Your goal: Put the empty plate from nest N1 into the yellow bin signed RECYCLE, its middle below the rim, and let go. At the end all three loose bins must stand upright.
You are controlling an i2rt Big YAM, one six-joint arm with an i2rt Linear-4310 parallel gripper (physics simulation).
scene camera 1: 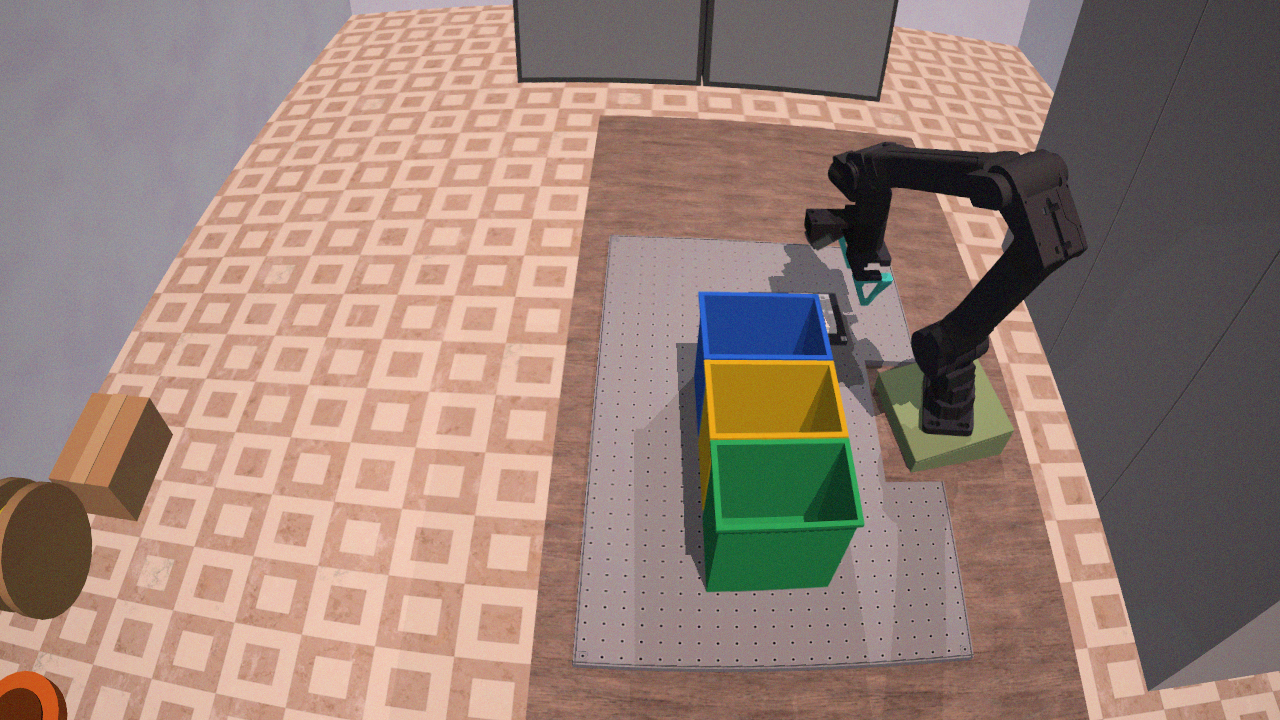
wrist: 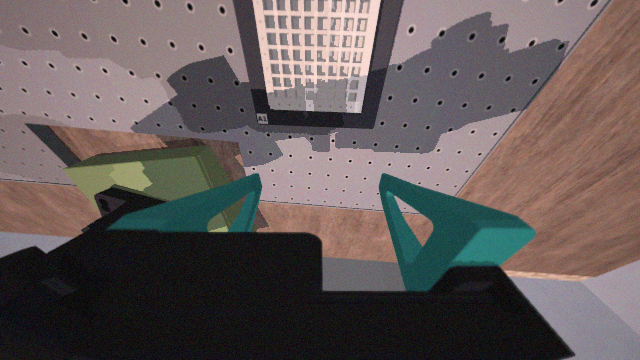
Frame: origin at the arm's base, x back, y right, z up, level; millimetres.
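Where they show: gripper, fingertip midpoint: (scene camera 1: pixel 857 286) (wrist: pixel 320 180); arm's base at its link origin: (scene camera 1: pixel 947 404).
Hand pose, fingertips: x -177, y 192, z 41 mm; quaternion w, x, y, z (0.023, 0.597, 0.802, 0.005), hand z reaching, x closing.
Observation:
Each offset is from my fingertips to the top centre of the thing. "spot": to the spot under its first point. Level surfaces: height alone.
The white gridded plate @(dy -33, dx -95, dz -51 mm) (scene camera 1: pixel 827 313) (wrist: pixel 316 55) lies in a dark nest frame @(spot: dy -55, dx -13, dz -66 mm) (scene camera 1: pixel 841 333) (wrist: pixel 320 120); a small label A1 is at the frame's corner, and the wrist view cuts off the plate's far end. The blue bin partly hides it in the scene view. My gripper (scene camera 1: pixel 857 281) (wrist: pixel 320 180) is open with teal fingers, empty, above the pegboard beside the nest. The yellow bin @(dy -370, dx -113, dz +102 mm) (scene camera 1: pixel 774 398) stands upright between the blue bin @(dy -242, dx -146, dz +102 mm) (scene camera 1: pixel 762 326) and the green bin @(dy -499, dx -80, dz +102 mm) (scene camera 1: pixel 778 555), both upright. No RECYCLE sign shows on the visible sides.
The bins stand close together in a row on the perforated board @(dz -77 mm) (scene camera 1: pixel 644 537) (wrist: pixel 310 165). The arm's green base block (scene camera 1: pixel 962 447) (wrist: pixel 160 172) is to the right of the bins in the scene view. A grey cabinet (scene camera 1: pixel 1163 313) stands farther right. A cardboard box (scene camera 1: pixel 111 447) is on the floor at left.

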